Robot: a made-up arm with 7 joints. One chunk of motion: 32 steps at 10 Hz.
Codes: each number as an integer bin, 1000 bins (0 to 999) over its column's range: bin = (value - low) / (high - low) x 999, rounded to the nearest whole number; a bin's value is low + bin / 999 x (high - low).
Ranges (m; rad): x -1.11..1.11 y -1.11..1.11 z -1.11..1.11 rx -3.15..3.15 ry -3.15..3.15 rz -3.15..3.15
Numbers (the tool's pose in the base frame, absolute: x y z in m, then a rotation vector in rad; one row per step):
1: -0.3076 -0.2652 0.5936 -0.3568 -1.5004 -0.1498
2: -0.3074 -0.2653 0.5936 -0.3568 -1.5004 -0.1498
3: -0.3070 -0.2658 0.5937 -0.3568 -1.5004 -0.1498
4: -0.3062 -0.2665 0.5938 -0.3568 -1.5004 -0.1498
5: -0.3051 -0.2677 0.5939 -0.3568 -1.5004 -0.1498
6: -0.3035 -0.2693 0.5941 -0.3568 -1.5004 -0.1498
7: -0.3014 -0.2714 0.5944 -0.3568 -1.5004 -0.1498
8: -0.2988 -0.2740 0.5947 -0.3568 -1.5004 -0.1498
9: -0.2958 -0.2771 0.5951 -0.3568 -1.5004 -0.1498
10: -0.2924 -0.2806 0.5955 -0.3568 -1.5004 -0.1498
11: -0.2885 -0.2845 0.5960 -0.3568 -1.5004 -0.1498
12: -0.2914 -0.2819 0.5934 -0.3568 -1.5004 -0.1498
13: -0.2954 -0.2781 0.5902 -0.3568 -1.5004 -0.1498
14: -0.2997 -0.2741 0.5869 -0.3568 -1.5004 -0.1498
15: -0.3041 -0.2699 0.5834 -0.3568 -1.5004 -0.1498
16: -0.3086 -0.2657 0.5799 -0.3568 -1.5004 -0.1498
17: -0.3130 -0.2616 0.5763 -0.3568 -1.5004 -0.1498
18: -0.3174 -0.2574 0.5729 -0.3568 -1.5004 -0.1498
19: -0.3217 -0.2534 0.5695 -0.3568 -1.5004 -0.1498
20: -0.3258 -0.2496 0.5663 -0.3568 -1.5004 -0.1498
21: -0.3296 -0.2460 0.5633 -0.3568 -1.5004 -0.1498
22: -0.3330 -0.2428 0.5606 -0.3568 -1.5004 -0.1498
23: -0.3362 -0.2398 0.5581 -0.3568 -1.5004 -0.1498
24: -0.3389 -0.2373 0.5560 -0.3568 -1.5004 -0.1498
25: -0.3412 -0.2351 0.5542 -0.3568 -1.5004 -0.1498
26: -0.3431 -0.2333 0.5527 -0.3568 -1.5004 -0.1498
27: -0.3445 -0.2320 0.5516 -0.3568 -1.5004 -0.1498
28: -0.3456 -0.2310 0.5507 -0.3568 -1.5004 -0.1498
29: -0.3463 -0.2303 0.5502 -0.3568 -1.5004 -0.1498
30: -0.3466 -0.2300 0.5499 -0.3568 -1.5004 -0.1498
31: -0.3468 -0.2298 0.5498 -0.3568 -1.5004 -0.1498
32: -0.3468 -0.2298 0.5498 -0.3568 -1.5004 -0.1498
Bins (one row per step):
1: 361 380 767 443 262 476
2: 361 380 767 443 262 476
3: 361 380 767 443 262 476
4: 362 380 767 443 262 476
5: 362 379 767 443 262 476
6: 363 378 767 443 262 476
7: 364 377 767 443 262 476
8: 365 376 767 443 262 476
9: 366 375 767 443 262 476
10: 368 373 767 443 262 476
11: 370 371 768 443 262 476
12: 368 373 767 443 262 476
13: 367 374 765 443 262 476
14: 365 376 764 443 262 476
15: 363 378 762 443 262 476
16: 361 380 760 443 262 476
17: 359 382 759 443 262 476
18: 357 384 757 443 262 476
19: 355 385 756 443 262 476
20: 353 387 754 443 262 476
21: 351 389 753 443 262 476
22: 350 390 752 443 262 476
23: 348 392 751 443 262 476
24: 347 393 750 443 262 476
25: 346 394 749 443 262 476
26: 345 395 748 443 262 476
27: 344 395 748 443 262 476
28: 344 396 747 443 262 476
29: 344 396 747 443 262 476
30: 344 396 747 443 262 476
31: 343 396 747 443 262 476
32: 343 396 747 443 262 476

